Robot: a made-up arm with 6 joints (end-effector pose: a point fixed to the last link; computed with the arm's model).
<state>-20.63 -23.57 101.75 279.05 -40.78 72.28</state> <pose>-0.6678 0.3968 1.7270 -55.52 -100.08 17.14</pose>
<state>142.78 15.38 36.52 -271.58 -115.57 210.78</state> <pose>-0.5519 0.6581 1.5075 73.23 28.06 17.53</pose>
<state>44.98 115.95 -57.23 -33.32 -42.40 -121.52</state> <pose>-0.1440 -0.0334 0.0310 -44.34 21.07 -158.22</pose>
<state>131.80 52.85 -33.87 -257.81 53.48 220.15</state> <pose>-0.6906 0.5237 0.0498 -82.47 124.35 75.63</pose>
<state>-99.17 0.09 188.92 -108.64 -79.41 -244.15</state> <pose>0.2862 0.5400 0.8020 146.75 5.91 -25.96</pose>
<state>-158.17 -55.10 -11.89 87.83 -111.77 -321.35</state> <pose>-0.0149 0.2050 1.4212 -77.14 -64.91 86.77</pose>
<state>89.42 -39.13 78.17 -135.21 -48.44 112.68</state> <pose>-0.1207 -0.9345 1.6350 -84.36 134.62 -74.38</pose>
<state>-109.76 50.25 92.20 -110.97 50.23 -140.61</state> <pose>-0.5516 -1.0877 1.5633 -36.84 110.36 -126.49</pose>
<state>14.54 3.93 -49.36 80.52 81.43 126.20</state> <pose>0.7143 0.3979 0.6704 -116.69 -120.11 19.98</pose>
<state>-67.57 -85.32 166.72 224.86 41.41 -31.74</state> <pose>-0.3734 0.6465 -0.3221 -36.95 32.45 135.32</pose>
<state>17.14 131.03 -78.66 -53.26 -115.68 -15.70</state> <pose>0.0190 0.1653 0.3005 -18.47 -29.74 59.62</pose>
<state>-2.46 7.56 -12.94 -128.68 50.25 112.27</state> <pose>1.0388 -0.1714 0.9108 8.49 44.89 -48.67</pose>
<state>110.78 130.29 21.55 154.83 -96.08 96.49</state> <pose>-0.1870 0.7444 -0.7305 52.42 61.70 64.65</pose>
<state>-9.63 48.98 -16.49 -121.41 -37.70 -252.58</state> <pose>1.2247 -0.0961 0.2130 34.49 44.59 13.41</pose>
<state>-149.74 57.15 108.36 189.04 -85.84 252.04</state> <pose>-0.7290 -0.4636 1.6531 115.06 -9.45 53.96</pose>
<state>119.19 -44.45 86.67 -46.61 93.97 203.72</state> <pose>0.6397 -0.8315 1.2832 10.62 29.79 -6.30</pose>
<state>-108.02 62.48 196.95 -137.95 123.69 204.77</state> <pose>-0.1981 -0.2290 1.1921 -1.24 -4.91 -141.79</pose>
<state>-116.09 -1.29 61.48 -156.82 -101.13 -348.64</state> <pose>0.0257 -0.1328 1.9194 4.29 -13.60 40.17</pose>
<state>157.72 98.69 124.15 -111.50 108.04 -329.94</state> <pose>-1.1749 0.6831 0.7459 57.73 58.60 30.49</pose>
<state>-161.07 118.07 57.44 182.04 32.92 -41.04</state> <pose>-1.1493 -0.3898 -0.5907 17.98 86.40 -13.77</pose>
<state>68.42 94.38 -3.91 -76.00 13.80 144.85</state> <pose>0.3580 0.7724 -0.5124 -116.93 44.48 90.90</pose>
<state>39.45 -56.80 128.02 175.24 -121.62 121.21</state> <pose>-0.7677 -0.6510 0.4488 30.93 60.38 5.15</pose>
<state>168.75 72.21 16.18 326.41 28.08 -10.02</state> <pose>-1.4488 0.3442 0.0752 -27.89 47.79 134.01</pose>
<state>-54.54 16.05 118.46 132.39 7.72 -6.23</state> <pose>0.0009 0.0349 1.9995 122.32 8.36 121.49</pose>
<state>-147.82 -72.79 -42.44 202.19 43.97 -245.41</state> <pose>-0.2201 -0.0731 1.1479 24.43 -63.18 -154.83</pose>
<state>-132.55 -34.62 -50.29 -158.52 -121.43 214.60</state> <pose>-0.2413 -0.3603 1.1929 -135.87 -16.50 -86.33</pose>
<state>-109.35 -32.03 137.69 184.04 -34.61 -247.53</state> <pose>0.3902 1.0857 0.9239 -112.96 -56.43 65.38</pose>
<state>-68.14 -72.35 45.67 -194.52 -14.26 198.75</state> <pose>-0.4350 1.0492 1.3952 -75.78 -115.19 -40.86</pose>
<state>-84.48 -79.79 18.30 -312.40 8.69 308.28</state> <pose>-0.0582 0.8468 1.4902 -75.17 -78.63 -50.74</pose>
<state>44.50 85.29 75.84 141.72 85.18 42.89</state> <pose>1.0002 1.1655 0.4184 75.21 106.69 -84.84</pose>
